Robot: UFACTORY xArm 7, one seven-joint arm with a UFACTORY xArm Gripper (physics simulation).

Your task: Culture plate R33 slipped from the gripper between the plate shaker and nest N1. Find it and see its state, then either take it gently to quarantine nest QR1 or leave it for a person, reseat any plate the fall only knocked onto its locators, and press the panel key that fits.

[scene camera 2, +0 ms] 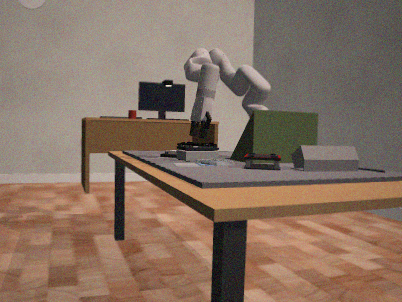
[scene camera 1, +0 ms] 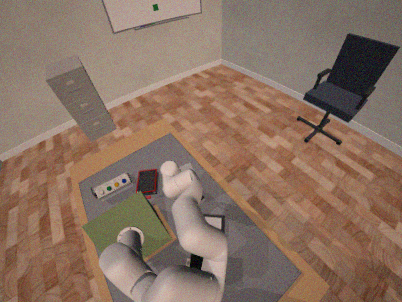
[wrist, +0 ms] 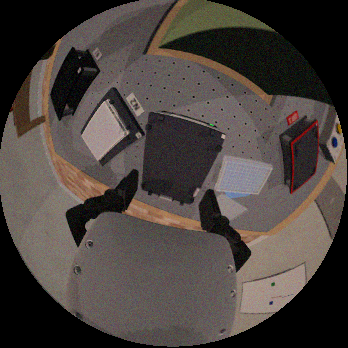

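Seen in the pictures: gripper, fingertip midpoint: [scene camera 2: 197,137] [wrist: 170,188]; arm's base at its link origin: [scene camera 2: 271,141] [scene camera 1: 130,238].
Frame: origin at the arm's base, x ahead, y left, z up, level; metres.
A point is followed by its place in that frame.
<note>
My gripper [scene camera 2: 200,134] @[y 0.021, x 0.356, z 0.010 m] [wrist: 170,188] @[y 0.021, x 0.356, z 0.010 m] is open and empty above the dark plate shaker [scene camera 2: 198,154] @[y 0.068, x 0.367, z -0.055 m] [wrist: 181,155] @[y 0.019, x 0.329, z -0.029 m]. A clear, bluish gridded plate [scene camera 2: 215,162] @[y 0.235, x 0.363, z -0.071 m] [wrist: 243,174] @[y 0.156, x 0.333, z -0.071 m] lies on the mat beside the shaker, towards QR1; its label is not readable. A blue patch and a pale, flat piece [wrist: 231,206] @[y 0.214, x 0.440, z -0.082 m] show at its edge. A white plate [scene camera 1: 214,223] @[y -0.169, x 0.388, z -0.056 m] [wrist: 104,131] @[y -0.137, x 0.349, z -0.056 m] is on black nest N2; whether it sits level is unclear. Black nest N1 [wrist: 74,85] @[y -0.307, x 0.251, z -0.077 m] shows no plate. Red-edged nest QR1 [scene camera 1: 147,181] @[y 0.279, x 0.208, z -0.044 m] [scene camera 2: 262,161] [wrist: 304,155] @[y 0.263, x 0.205, z -0.044 m] shows no plate. The key panel [scene camera 1: 113,185] @[y 0.365, x 0.025, z -0.012 m] [scene camera 2: 327,160] @[y 0.427, x 0.035, z -0.048 m] has coloured keys.
A large green board [scene camera 1: 117,217] @[y 0.089, x 0.004, z 0.089 m] [scene camera 2: 285,135] @[y 0.128, x 0.012, z 0.028 m] stands on the perforated grey mat near the arm's base, with a dark space under it in the wrist view. Beyond the wooden table edge [scene camera 2: 165,177] @[y 0.414, x 0.589, z -0.097 m] are a desk with a monitor [scene camera 2: 161,96], a filing cabinet [scene camera 1: 82,100] and a chair [scene camera 1: 337,100].
</note>
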